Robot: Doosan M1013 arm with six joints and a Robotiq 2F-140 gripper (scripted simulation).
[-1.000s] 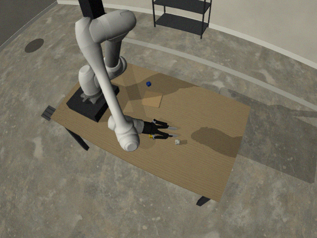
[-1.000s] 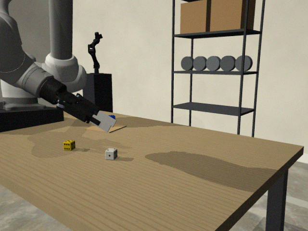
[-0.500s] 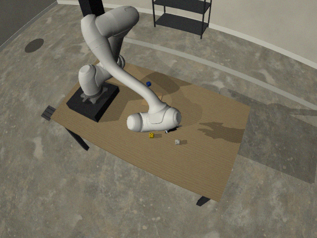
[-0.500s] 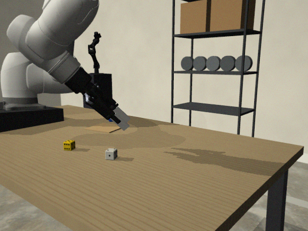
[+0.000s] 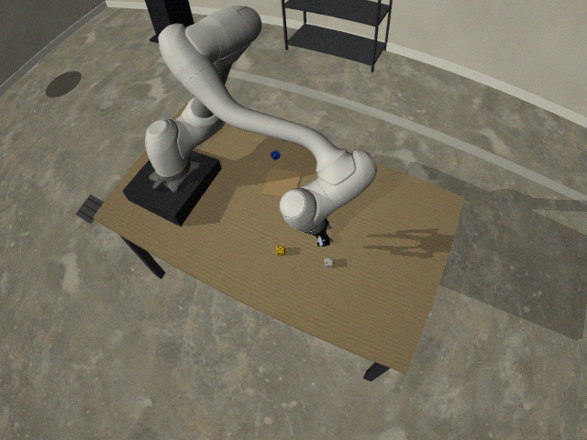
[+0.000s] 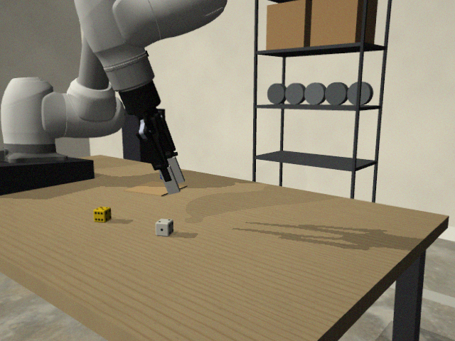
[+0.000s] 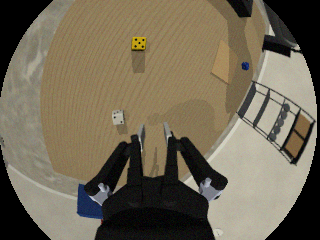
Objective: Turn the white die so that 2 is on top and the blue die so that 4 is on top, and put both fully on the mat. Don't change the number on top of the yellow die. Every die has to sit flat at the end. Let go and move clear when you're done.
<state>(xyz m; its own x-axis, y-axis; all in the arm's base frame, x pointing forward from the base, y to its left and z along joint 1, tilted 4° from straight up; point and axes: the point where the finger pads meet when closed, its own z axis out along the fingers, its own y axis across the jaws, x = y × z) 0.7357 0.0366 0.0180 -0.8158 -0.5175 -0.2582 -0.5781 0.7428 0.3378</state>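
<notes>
Now: hand 100 mm above the white die, 60 mm to the left of it and 40 mm short of it. The rest, counted from my hand: blue die 410 mm behind, 280 mm to the left, 100 mm below; then mat 310 mm behind, 170 mm to the left, 110 mm below; then yellow die 140 mm behind, 100 mm to the right, 100 mm below.
</notes>
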